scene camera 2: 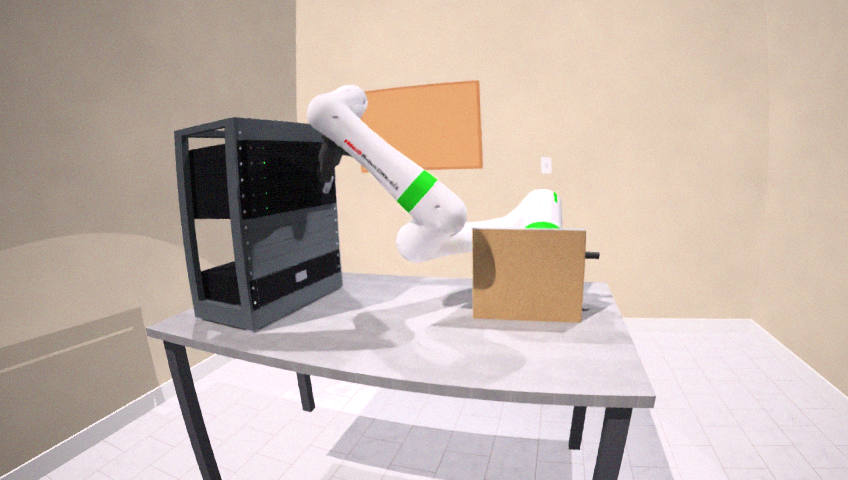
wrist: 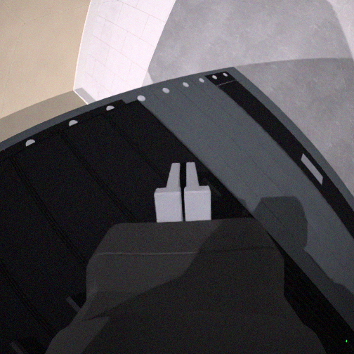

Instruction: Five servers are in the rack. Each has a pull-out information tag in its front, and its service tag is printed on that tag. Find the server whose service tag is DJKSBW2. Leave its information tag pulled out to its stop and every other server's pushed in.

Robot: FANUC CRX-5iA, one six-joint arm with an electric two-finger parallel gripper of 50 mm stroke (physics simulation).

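Where they show: gripper, between the fingertips: (scene camera 2: 325, 191); arm's base, origin of its link: (scene camera 2: 541, 257).
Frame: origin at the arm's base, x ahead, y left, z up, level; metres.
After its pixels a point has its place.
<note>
The rack (scene camera 2: 239, 249) @[x 0.818, y 0.353, z 0.085 m] (wrist: 185, 76) stands at the table's left. Black servers (scene camera 2: 285, 178) @[x 0.764, y 0.164, z 0.272 m] (wrist: 65, 190) fill its upper part. My gripper (scene camera 2: 326, 189) @[x 0.722, y -0.020, z 0.215 m] (wrist: 183, 177) is shut and empty, with its fingertips together in front of the lower edge of this black block. In the wrist view a dim grey tab (wrist: 214, 188) shows just right of the fingers, partly hidden by them. Two more dim tabs, one (wrist: 75, 303) and another (wrist: 17, 347), show at lower left, partly behind the gripper body. No service tag can be read, and how far the tabs stand out cannot be told.
Grey blank panels (scene camera 2: 285, 237) @[x 0.779, y 0.166, z 0.087 m] (wrist: 200, 125) lie below the upper servers. Under them is a black unit (scene camera 2: 270, 287) @[x 0.791, y 0.261, z -0.051 m] (wrist: 270, 117) with a white label (scene camera 2: 301, 275) @[x 0.771, y 0.104, z -0.053 m] (wrist: 312, 168). An upright brown board (scene camera 2: 529, 276) @[x 0.038, y 0.104, z -0.031 m] stands on the table (scene camera 2: 416, 371) @[x 0.282, y 0.449, z -0.167 m] near the arm's base.
</note>
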